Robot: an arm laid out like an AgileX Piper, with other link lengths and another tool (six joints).
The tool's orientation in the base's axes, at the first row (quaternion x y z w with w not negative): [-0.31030, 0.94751, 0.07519, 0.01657]
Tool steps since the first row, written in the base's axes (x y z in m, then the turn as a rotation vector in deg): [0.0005, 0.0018, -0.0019, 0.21, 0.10, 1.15]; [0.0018, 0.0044, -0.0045, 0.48, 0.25, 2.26]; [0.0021, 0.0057, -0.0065, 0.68, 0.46, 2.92]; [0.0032, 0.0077, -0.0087, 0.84, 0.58, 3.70]
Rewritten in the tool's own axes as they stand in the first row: [-0.0013, 0.0009, 0.0021, -0.32, 0.11, -1.12]; [-0.0037, 0.0018, 0.0051, -0.71, 0.21, -2.20]; [-0.0045, 0.0024, 0.0073, -1.05, 0.35, -2.83]; [-0.0064, 0.0031, 0.0097, -1.31, 0.45, -3.58]
